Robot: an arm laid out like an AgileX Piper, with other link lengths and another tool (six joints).
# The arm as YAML. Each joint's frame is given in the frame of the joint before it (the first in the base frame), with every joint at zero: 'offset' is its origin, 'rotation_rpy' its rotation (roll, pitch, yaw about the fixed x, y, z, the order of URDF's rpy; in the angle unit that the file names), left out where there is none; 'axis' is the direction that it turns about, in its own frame. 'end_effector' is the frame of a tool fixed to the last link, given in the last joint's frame.
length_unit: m
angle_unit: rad
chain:
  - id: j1
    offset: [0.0, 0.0, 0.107]
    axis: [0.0, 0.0, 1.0]
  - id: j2
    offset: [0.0, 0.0, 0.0]
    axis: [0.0, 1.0, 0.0]
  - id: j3
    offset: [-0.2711, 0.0, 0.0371]
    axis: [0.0, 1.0, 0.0]
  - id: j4
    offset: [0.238, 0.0, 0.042]
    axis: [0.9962, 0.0, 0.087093]
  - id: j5
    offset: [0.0, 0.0, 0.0]
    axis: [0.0, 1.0, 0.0]
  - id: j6
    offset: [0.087, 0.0, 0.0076]
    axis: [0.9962, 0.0, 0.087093]
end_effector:
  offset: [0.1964, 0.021, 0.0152]
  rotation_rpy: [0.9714, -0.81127, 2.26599]
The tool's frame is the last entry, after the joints.
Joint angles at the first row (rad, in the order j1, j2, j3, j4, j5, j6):
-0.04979 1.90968 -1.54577 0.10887 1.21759 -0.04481
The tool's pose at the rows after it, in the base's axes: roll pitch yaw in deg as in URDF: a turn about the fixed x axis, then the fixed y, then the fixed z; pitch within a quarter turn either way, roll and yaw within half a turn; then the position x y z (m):
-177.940, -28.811, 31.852, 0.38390, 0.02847, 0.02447
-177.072, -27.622, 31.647, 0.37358, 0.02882, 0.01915
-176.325, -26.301, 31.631, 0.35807, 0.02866, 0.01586
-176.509, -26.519, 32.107, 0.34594, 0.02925, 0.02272
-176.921, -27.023, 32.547, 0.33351, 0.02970, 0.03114
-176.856, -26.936, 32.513, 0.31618, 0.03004, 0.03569
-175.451, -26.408, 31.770, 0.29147, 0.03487, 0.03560
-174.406, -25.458, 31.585, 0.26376, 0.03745, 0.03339
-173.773, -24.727, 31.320, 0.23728, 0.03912, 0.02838
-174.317, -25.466, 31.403, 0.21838, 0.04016, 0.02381
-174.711, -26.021, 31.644, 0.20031, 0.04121, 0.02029
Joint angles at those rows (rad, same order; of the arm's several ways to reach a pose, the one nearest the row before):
-0.04979 1.90969 -1.54580 0.10005 1.21845 -0.04482
-0.04978 1.90140 -1.51251 0.09945 1.21844 -0.04825
-0.04979 1.87452 -1.45963 0.09598 1.21843 -0.05284
-0.04978 1.82104 -1.41028 0.09598 1.21842 -0.05974
-0.05025 1.75917 -1.35886 0.09598 1.21843 -0.06467
-0.05193 1.69538 -1.29311 0.09599 1.21843 -0.06628
-0.05191 1.62710 -1.20446 0.10938 1.21843 -0.06860
-0.05191 1.55436 -1.10809 0.11375 1.21842 -0.07486
-0.05190 1.48107 -1.00536 0.11543 1.20529 -0.07694
-0.05193 1.40093 -0.90515 0.11733 1.16970 -0.07895
-0.05190 1.32554 -0.82086 0.11879 1.14960 -0.08291

